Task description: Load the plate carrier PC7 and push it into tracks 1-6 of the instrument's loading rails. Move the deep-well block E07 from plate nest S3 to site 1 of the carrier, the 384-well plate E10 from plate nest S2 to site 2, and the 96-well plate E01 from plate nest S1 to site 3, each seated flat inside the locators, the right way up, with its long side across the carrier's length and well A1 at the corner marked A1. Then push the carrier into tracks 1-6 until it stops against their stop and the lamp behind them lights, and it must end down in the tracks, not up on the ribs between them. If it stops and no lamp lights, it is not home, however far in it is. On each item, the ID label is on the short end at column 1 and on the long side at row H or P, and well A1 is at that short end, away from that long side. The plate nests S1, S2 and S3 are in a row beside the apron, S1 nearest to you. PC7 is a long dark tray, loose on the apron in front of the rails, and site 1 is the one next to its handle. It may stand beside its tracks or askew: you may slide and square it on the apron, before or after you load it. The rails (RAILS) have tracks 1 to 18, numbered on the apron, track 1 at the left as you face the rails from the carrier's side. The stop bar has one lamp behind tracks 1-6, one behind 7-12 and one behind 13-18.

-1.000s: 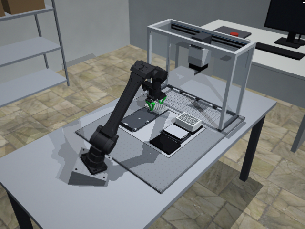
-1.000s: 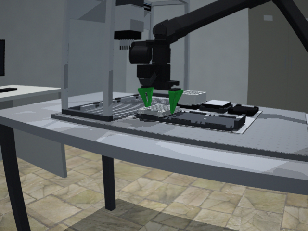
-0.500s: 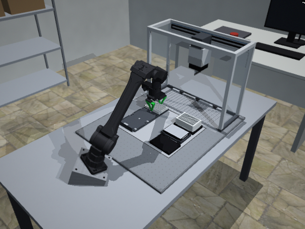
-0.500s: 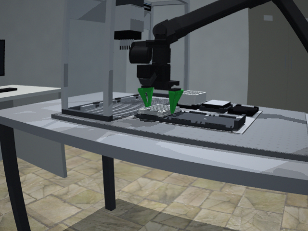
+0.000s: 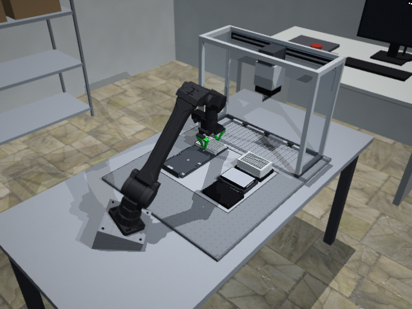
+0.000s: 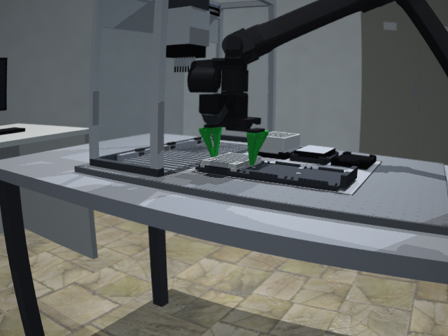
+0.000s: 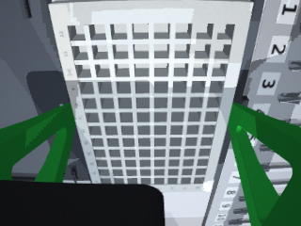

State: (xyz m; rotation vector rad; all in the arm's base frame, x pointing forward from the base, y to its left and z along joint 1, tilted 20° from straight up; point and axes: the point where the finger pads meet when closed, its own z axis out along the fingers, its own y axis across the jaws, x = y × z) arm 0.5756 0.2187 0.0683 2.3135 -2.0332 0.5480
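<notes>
My gripper is now right at the 96-well plate E01. The rest, counted from my hand: plate nest S2: 260 mm to the right, 90 mm behind, 20 mm below; then plate nest S3: 250 mm to the right, 20 mm below, 20 mm ahead; then dark plate carrier PC7: 100 mm behind, 10 mm to the right, 10 mm below.
</notes>
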